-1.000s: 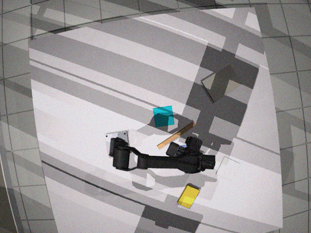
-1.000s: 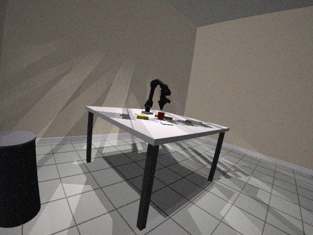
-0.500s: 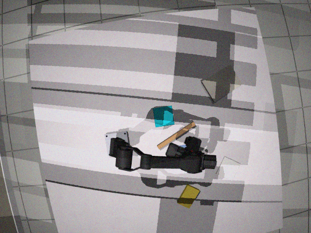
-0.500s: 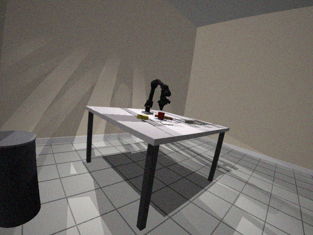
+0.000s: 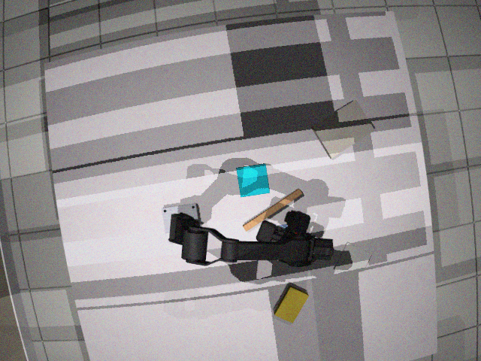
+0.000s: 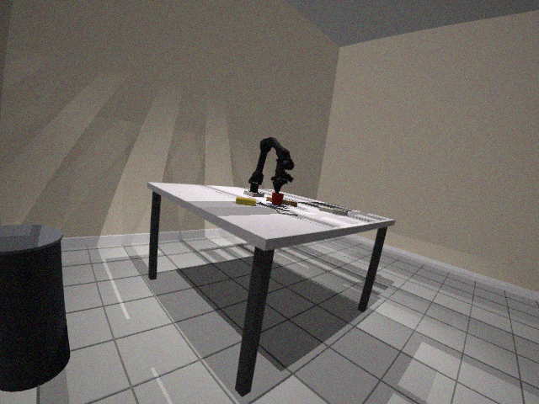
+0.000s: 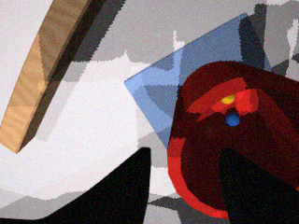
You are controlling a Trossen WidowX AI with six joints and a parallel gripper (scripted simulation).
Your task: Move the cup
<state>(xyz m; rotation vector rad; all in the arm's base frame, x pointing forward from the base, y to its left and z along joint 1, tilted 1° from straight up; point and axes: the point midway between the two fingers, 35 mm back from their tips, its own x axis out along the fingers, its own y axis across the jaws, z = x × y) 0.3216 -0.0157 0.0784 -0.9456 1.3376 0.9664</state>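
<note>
The red cup lies 3 cm below my gripper tip, 3 cm ahead of it and 1 cm to the right of it. Also, from my gripper tip: wooden slat: 8 cm to the left, 7 cm below, 4 cm behind; blue pad: 8 cm below, 2 cm ahead, 1 cm to the right; blue marble: 6 cm below, 3 cm ahead, 2 cm to the right.
</note>
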